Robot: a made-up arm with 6 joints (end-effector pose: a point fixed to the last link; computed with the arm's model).
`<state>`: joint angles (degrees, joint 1 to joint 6).
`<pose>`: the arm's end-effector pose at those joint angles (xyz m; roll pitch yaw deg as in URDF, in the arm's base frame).
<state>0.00 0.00 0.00 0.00 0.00 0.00</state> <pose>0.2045 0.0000 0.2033 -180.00 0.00 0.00</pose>
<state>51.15 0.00 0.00 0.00 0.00 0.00</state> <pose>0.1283 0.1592 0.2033 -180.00 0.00 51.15</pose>
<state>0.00 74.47 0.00 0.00 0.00 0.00</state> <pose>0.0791 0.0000 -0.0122 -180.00 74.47 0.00</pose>
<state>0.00 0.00 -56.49 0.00 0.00 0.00</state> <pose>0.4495 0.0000 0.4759 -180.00 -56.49 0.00</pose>
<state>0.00 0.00 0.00 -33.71 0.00 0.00</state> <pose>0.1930 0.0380 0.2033 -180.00 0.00 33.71</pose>
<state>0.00 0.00 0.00 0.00 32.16 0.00</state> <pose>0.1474 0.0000 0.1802 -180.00 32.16 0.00</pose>
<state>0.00 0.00 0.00 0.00 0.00 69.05</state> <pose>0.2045 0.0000 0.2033 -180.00 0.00 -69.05</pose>
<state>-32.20 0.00 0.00 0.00 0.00 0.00</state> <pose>0.1730 -0.1090 0.2033 -180.00 0.00 -32.20</pose>
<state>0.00 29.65 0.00 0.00 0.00 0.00</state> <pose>0.1902 0.0000 0.0988 -180.00 29.65 0.00</pose>
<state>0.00 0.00 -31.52 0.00 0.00 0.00</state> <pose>0.3756 0.0000 0.3256 -180.00 -31.52 0.00</pose>
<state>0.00 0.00 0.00 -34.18 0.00 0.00</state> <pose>0.1926 0.0385 0.2033 -180.00 0.00 34.18</pose>
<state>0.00 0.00 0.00 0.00 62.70 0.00</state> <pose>0.0896 0.0000 0.1898 -180.00 62.70 0.00</pose>
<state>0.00 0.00 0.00 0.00 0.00 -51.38</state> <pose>0.2045 0.0000 0.2033 -180.00 0.00 51.38</pose>
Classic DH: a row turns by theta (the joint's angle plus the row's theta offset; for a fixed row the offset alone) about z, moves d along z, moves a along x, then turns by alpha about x. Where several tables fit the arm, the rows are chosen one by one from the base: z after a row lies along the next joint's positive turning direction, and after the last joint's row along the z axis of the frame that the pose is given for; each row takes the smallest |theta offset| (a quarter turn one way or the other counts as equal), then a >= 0, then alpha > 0; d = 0 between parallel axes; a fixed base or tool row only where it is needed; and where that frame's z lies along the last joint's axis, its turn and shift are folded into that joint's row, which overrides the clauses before.
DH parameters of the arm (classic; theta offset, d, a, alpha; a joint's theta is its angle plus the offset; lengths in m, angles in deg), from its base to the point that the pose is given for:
joint 1: 0 0.178 0 -90
joint 2: -79.35 0 0.3965 0
joint 3: 79.35 0 0.0627 -90
joint 4: 0 0.2769 0 90
joint 5: 0 0 0.0685 -90
joint 6: 0 0.0875 0 0

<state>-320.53 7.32 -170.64 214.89 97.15 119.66</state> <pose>0.0989 0.0108 0.9155 -83.01 20.01 166.71</pose>
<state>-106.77 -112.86 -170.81 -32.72 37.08 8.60</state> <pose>0.2172 0.7172 -0.0600 -52.77 59.80 36.53</pose>
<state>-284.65 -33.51 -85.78 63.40 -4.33 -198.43</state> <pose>0.0931 0.0914 0.8029 50.54 35.52 135.27</pose>
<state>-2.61 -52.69 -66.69 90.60 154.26 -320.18</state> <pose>-0.0936 0.1041 0.6398 -118.37 22.83 46.67</pose>
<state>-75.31 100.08 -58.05 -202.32 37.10 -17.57</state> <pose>0.0390 -0.1514 -0.2914 165.14 1.89 139.32</pose>
